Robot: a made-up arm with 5 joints. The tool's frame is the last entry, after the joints. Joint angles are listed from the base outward. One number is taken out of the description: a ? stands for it. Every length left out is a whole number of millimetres.
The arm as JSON. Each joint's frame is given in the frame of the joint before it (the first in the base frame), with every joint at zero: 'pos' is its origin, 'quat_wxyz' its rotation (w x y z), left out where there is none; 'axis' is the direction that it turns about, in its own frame. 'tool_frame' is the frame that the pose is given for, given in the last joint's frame.
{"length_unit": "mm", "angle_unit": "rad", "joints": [
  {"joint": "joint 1", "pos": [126.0, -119.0, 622.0], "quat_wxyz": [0.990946, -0.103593, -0.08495, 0.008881], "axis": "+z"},
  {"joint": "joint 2", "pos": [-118.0, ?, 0.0], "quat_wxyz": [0.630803, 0.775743, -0.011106, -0.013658], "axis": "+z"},
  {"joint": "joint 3", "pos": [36.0, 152.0, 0.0], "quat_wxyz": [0.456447, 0.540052, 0.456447, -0.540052], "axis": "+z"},
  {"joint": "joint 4", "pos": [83.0, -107.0, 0.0], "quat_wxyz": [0.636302, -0.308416, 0.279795, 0.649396], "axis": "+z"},
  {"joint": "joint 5", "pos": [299.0, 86.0, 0.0], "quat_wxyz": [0.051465, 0.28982, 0.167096, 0.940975], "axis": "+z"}
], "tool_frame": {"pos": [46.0, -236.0, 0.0], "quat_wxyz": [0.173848, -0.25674, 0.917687, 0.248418]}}
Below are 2 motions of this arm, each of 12 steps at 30 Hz.
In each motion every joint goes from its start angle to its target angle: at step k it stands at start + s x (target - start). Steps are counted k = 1, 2, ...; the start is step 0. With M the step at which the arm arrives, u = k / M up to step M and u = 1 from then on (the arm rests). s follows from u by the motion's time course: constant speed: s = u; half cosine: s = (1 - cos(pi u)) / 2; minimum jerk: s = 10 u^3 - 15 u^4 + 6 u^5.
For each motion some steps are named. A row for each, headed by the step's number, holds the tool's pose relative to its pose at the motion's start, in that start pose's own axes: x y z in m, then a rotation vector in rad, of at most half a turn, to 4 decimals.
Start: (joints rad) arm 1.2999 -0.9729 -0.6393 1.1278 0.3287
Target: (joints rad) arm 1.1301 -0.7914 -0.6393 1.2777 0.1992
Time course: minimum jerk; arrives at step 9
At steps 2, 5, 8, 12:
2: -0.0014 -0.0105 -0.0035 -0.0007 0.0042 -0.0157
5: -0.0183 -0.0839 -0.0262 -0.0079 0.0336 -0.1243
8: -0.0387 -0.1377 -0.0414 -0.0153 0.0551 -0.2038
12: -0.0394 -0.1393 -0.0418 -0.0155 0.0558 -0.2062

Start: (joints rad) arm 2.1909 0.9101 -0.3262 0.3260 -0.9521
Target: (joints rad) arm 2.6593 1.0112 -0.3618 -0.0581 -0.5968
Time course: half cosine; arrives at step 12
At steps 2, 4, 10, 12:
2: -0.0116 0.0046 -0.0101 0.0210 -0.0097 -0.0405
4: -0.0427 0.0187 -0.0358 0.0777 -0.0346 -0.1528
10: -0.1499 0.0884 -0.1083 0.2799 -0.1060 -0.5856
12: -0.1595 0.0962 -0.1134 0.2991 -0.1114 -0.6289

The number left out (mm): -231.0
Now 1 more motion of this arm.
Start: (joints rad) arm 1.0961 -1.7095 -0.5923 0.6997 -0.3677
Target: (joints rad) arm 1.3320 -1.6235 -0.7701 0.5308 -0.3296
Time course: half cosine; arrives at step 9
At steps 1, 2, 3, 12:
1: 0.0045 0.0043 0.0005 0.0084 -0.0055 0.0051
2: 0.0172 0.0170 0.0021 0.0327 -0.0212 0.0200
3: 0.0361 0.0370 0.0053 0.0702 -0.0445 0.0434
12: 0.1259 0.1620 0.0407 0.2876 -0.1580 0.1874

